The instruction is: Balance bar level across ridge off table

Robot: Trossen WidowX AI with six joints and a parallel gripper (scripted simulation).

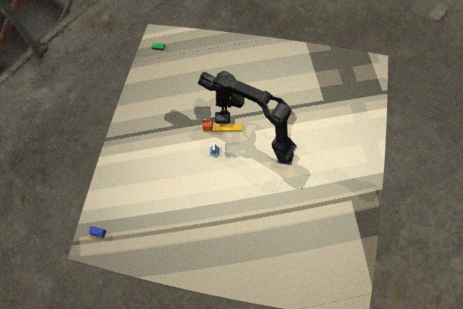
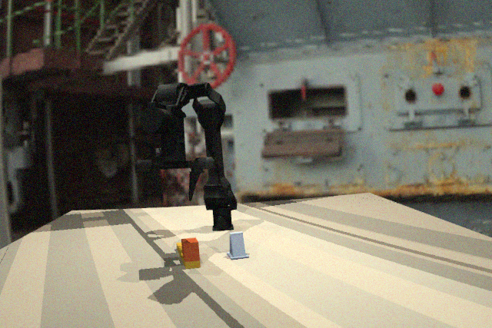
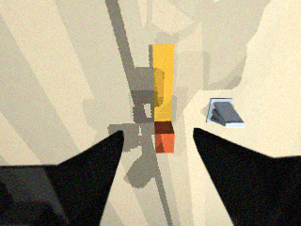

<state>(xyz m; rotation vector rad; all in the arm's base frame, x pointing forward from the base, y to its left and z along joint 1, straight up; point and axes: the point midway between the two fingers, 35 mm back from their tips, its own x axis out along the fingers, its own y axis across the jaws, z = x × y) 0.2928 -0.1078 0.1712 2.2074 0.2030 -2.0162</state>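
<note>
The small grey-blue ridge lies 20 mm ahead of my gripper tip, 140 mm to the left of it and 80 mm below it. Also, from my gripper tip: green block (440 mm ahead, 390 mm to the right, 130 mm below); blue block (440 mm ahead, 610 mm to the left, 120 mm below).
</note>
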